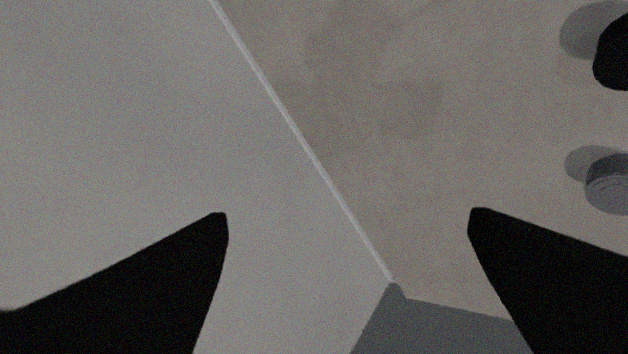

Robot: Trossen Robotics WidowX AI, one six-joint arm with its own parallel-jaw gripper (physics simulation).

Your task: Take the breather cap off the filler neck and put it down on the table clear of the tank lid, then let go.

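Places are measured from the arm's base along level axes (x ahead, y left, z up), in centimetres.
Pixels of known places: gripper, fingertip midpoint: (347, 222).
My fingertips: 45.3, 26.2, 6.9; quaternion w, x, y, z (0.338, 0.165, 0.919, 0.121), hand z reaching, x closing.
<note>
For each thing: its top centre in the pictures, then the offset to it from my fingertips, as dx, dy, dz. "spot": a spot on its surface instead. Level surfaces: height alone.
- black rounded thing, surface spot: (614, 55) spot: -4.9, +5.9, -25.0
- grey round thing, top centre: (620, 196) -5.2, +19.5, -25.8
- beige table top, surface height: dz -29.1
My gripper (347, 222) is open, its two black fingers wide apart with nothing between them. A black rounded thing (614, 55) is cut off by the right edge near the top. Below it, a grey round thing (611, 192) with a darker upper side is also cut off by the right edge. Both are to the right of the fingers and cast shadows on the beige table top (500, 125). I cannot tell whether either is the breather cap or the filler neck. The tank lid cannot be made out.
A pale grey surface (110, 125), likely a wall, fills the left side. A thin light strip (302, 142) runs slanting between it and the table top. A dark grey surface (425, 330) shows at the bottom, between the fingers. Faint shadows lie across the table top.
</note>
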